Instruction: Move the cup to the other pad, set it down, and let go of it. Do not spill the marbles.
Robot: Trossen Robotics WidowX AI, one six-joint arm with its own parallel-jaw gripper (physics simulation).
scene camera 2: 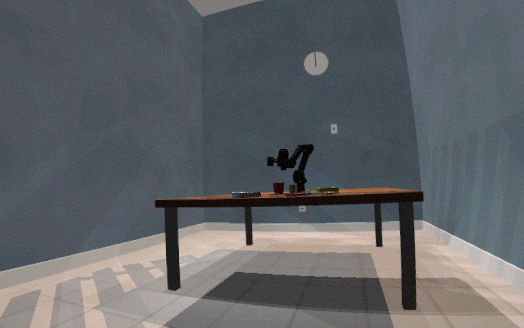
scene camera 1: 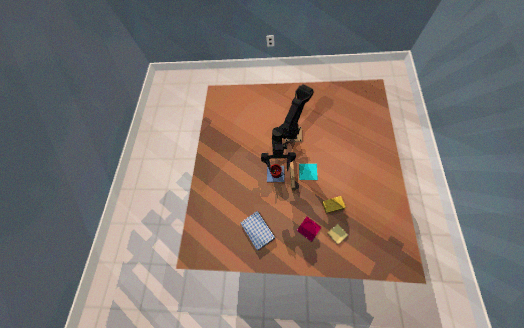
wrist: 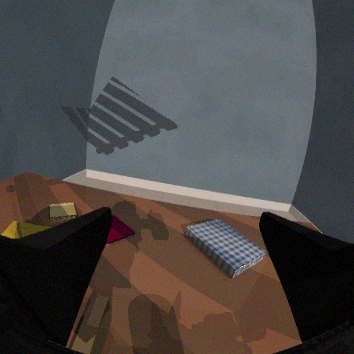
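Note:
The red cup stands upright on the blue pad. The marbles cannot be made out inside it. The other pad, a cyan square, lies to the right in scene camera 1, with nothing on it. My gripper is open, with its fingers wide apart and nothing between them. It hangs well above the cup and tabletop, as scene camera 2 shows. The cup does not show in the wrist view.
A narrow wooden bar stands between the two pads. Farther out lie a blue checked block, a crimson block, a yellow block and a pale yellow block.

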